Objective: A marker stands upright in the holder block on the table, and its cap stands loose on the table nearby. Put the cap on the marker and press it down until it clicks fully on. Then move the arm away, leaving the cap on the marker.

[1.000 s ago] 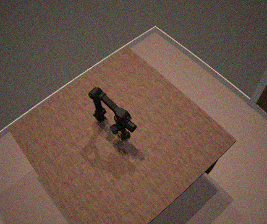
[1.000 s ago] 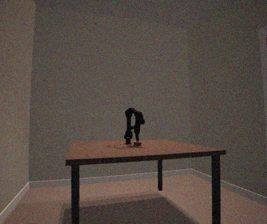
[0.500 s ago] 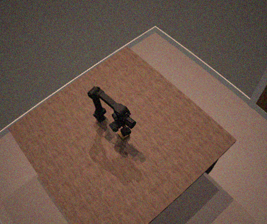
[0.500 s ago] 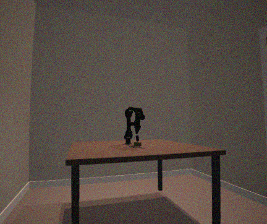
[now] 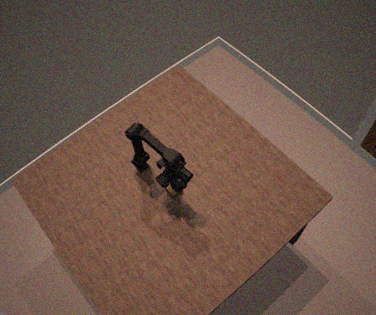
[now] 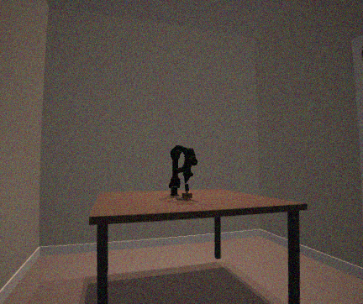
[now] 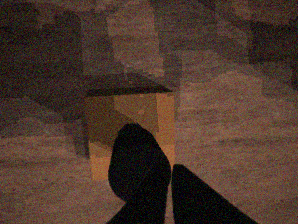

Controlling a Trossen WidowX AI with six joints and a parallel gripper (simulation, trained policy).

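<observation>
Now: the dark marker cap 10 mm ahead of my gripper tip, 10 mm to the left of it and 30 mm below it. From my gripper tip the other things lie so: holder block: 10 mm ahead, 10 mm to the left, 100 mm below.
</observation>
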